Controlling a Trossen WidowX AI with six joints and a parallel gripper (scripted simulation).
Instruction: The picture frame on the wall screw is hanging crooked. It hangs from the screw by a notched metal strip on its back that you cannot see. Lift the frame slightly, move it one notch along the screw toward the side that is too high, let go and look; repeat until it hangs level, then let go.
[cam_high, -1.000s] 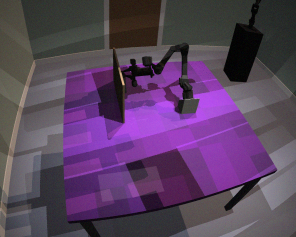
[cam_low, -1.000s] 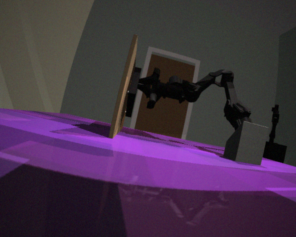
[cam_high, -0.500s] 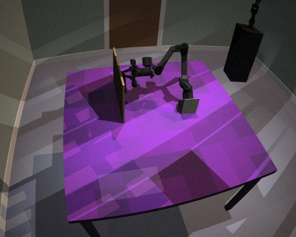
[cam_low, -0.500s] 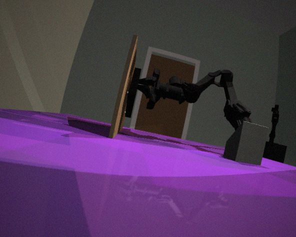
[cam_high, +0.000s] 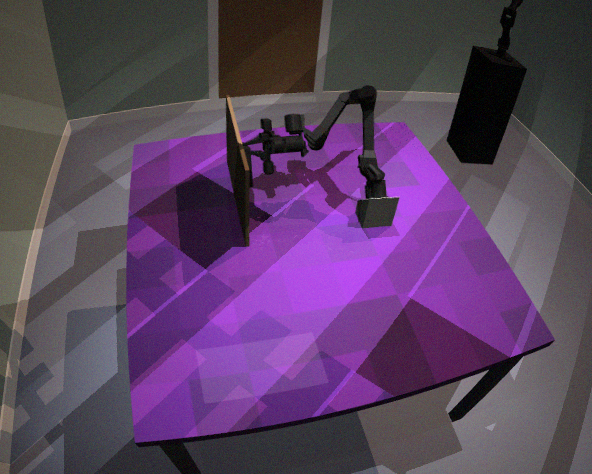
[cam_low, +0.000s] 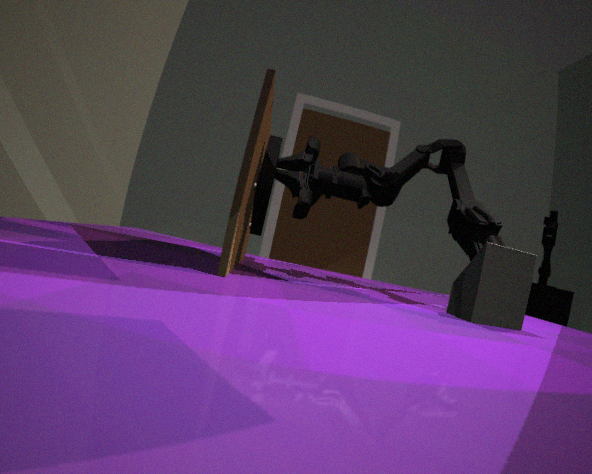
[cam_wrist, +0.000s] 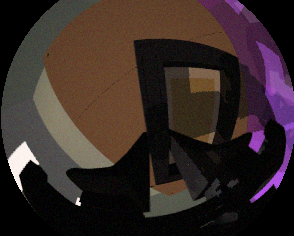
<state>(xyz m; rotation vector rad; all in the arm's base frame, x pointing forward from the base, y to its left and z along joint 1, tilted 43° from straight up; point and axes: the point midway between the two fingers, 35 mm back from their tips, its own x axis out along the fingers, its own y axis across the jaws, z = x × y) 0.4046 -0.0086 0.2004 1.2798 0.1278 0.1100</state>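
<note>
My gripper tip is 5 cm above the dark picture frame and 2 cm to the right of it. The rest, counted from my gripper tip: wooden wall panel (6 cm below, 1 cm to the left, 1 cm ahead).
</note>
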